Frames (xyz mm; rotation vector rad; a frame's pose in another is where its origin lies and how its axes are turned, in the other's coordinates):
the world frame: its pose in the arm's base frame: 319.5 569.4 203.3 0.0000 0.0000 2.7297
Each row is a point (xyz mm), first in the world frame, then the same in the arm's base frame.
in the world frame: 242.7 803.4 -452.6
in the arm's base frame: -224.5 -69.6 -249.3
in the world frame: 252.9 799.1 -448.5
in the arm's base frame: -232.2 -61.6 -245.2
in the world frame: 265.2 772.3 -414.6
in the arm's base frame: -232.7 -32.1 -211.3
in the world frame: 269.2 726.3 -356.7
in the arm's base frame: -218.0 11.6 -153.4
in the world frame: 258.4 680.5 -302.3
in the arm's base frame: -189.7 49.3 -99.0
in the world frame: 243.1 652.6 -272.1
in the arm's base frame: -164.5 68.7 -68.8
